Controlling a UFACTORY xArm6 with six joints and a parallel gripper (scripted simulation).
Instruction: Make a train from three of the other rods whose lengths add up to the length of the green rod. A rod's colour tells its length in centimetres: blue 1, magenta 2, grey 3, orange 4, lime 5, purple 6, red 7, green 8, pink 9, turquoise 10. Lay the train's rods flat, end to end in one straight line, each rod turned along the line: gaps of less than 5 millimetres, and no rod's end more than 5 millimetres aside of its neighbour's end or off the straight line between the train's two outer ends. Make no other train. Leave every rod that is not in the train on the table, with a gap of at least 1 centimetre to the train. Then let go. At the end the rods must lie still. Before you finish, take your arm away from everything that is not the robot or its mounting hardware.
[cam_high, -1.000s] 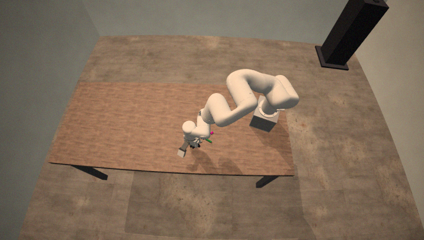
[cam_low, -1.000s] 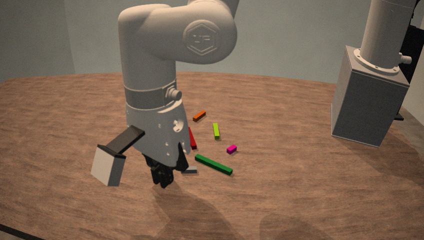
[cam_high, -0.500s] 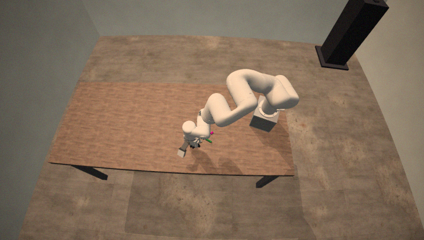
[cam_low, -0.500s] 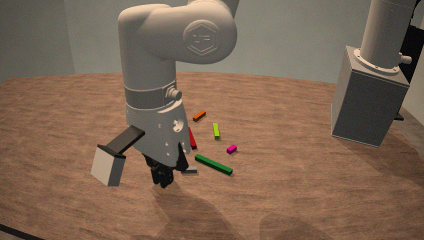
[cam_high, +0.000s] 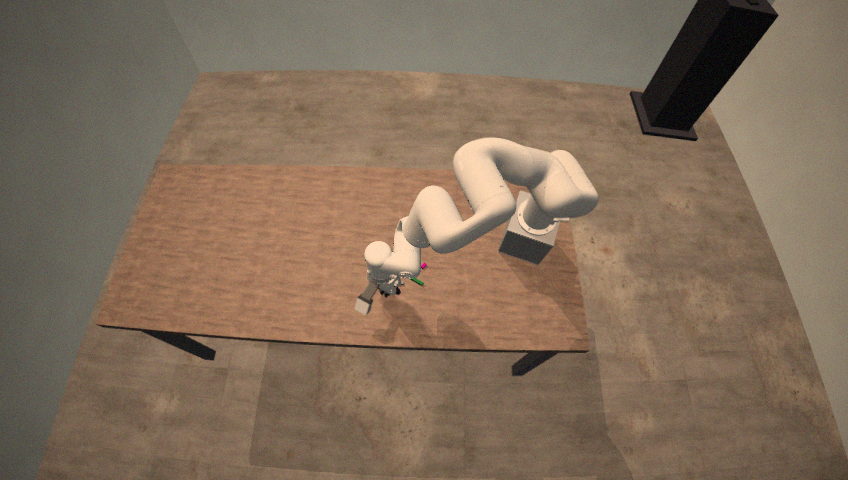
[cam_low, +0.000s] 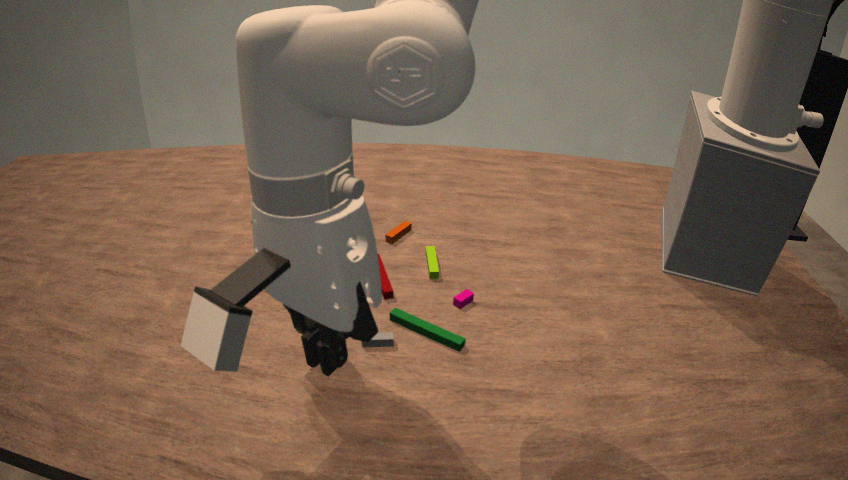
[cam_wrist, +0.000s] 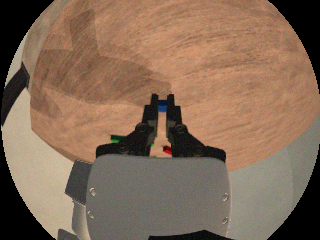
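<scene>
Right now my hand is 4 cm to the left of the grey rod, 4 cm past it and 2 cm above it. The rest, counted from my hand: small blue rod (2 cm below); then red rod (14 cm to the right, 3 cm behind, 2 cm below); then green rod (8 cm behind, 6 cm to the right, 2 cm below).
</scene>
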